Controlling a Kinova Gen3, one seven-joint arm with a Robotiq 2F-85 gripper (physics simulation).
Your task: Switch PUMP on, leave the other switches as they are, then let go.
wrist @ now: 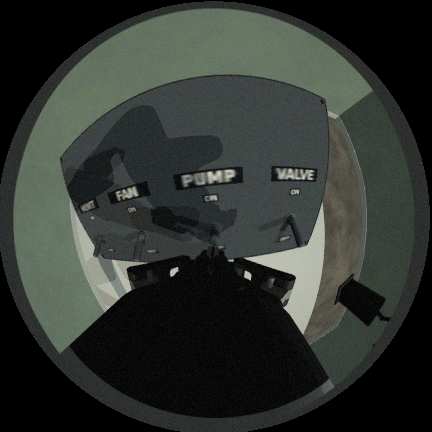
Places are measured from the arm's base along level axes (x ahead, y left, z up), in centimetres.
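Where they show: gripper, fingertip midpoint: (212,253).
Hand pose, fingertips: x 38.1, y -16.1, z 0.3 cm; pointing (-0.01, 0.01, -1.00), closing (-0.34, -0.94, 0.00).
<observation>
Each offset is from my fingertips to the top centre of the thing. "*": to the spot under its first point.
A dark grey panel (270,120) fills the upper middle of the wrist view. The PUMP label @[dx +9.2, dy -2.4, dz +1.8 cm] (208,178) sits near its middle, with a small ON mark @[* dx +6.8, dy -2.0, dz +0.0 cm] (211,198) below it. The PUMP switch lever @[* dx +2.6, dy -1.1, dz +2.8 cm] (214,237) is below that mark and points down in the view, towards my fingertips. My gripper (212,253) is shut and empty, with its tips at the lower end of this lever. Whether they touch it is hidden in the dark. The VALVE lever @[* dx -1.2, dy -12.0, dz +0.3 cm] (295,232) at right, the FAN lever @[* dx +3.7, dy +10.5, dz +0.1 cm] (139,246) and the VENT lever @[* dx +5.7, dy +22.3, dz +0.0 cm] (98,247) at left also point down.
The panel's shaded left part carries the FAN label @[dx +11.6, dy +9.4, dz +1.8 cm] (128,193) and the VENT label @[dx +14.1, dy +21.1, dz +1.8 cm] (88,206). The VALVE label @[dx +6.7, dy -14.1, dz +1.8 cm] (294,174) is at right. A brown surface (345,200) lies beyond the panel's right edge, with a black box-like object (362,300) at lower right.
</observation>
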